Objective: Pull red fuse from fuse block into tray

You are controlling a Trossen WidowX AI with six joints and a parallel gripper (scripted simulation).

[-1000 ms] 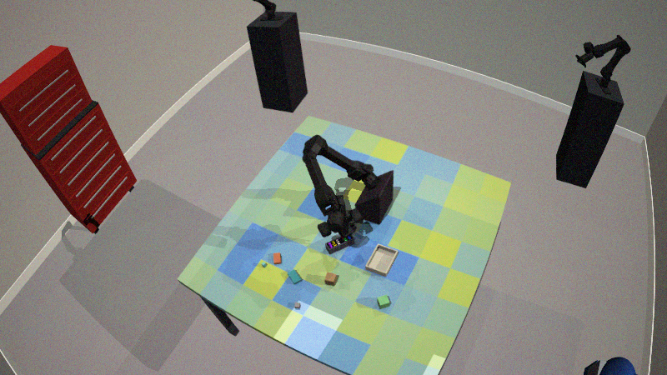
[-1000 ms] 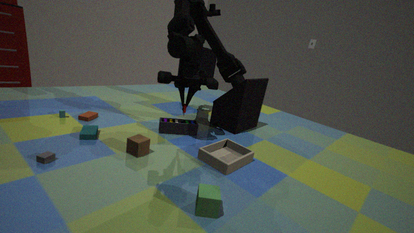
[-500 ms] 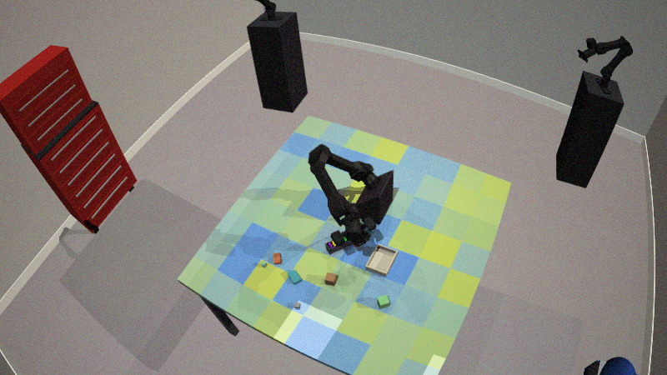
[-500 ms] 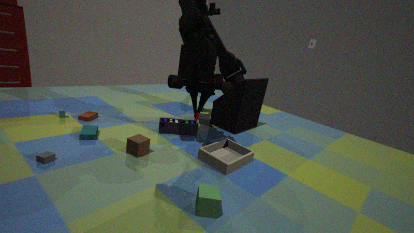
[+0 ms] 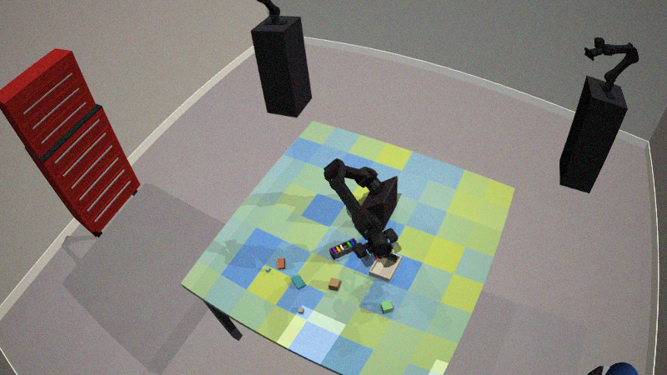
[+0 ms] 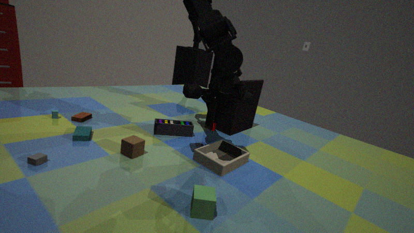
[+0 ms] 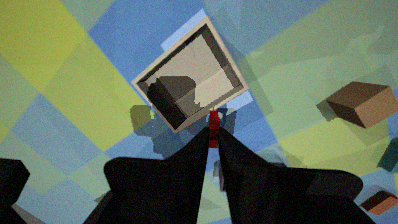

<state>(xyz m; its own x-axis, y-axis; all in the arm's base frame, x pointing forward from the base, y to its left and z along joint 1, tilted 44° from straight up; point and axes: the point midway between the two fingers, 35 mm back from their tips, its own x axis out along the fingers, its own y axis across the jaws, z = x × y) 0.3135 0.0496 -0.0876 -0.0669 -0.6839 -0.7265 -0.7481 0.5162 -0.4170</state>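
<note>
My gripper tip is 10 cm above the tray, 4 cm to the right of it and 1 cm past it. Also, from my gripper tip: red fuse: 1 cm below.
</note>
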